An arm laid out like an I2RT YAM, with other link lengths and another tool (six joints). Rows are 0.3 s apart.
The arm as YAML. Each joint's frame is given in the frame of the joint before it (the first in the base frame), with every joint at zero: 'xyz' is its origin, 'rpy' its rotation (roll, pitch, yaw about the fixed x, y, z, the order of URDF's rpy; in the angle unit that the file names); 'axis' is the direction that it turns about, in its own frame. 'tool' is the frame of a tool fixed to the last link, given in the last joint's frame.
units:
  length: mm
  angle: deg
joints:
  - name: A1
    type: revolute
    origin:
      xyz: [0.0, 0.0, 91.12]
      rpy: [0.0, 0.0, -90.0]
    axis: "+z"
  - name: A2
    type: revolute
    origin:
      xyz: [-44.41, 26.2, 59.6]
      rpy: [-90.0, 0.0, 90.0]
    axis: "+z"
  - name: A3
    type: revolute
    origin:
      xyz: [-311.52, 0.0, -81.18]
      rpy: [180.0, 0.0, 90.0]
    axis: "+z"
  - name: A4
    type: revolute
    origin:
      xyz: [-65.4, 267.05, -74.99]
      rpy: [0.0, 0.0, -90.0]
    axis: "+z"
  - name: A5
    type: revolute
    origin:
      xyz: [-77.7, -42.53, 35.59]
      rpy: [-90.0, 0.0, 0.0]
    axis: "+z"
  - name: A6
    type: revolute
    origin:
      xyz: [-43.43, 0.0, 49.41]
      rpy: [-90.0, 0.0, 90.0]
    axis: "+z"
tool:
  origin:
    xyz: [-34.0, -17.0, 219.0]
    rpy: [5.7, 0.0, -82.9]
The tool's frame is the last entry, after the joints.
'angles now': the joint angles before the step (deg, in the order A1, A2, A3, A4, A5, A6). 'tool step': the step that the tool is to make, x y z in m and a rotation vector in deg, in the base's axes. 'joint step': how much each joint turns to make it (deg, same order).
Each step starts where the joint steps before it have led.
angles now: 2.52 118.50 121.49 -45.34 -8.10 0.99
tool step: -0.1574 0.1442 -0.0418 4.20 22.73 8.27
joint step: 14.40 -3.49 0.34 -23.99 -2.69 9.64
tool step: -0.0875 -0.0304 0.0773 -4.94 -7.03 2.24
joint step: 3.52 -19.59 -11.02 -3.79 6.64 -2.36
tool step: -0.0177 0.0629 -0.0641 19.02 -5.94 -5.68
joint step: 3.83 -16.97 -40.14 38.14 -5.77 17.18
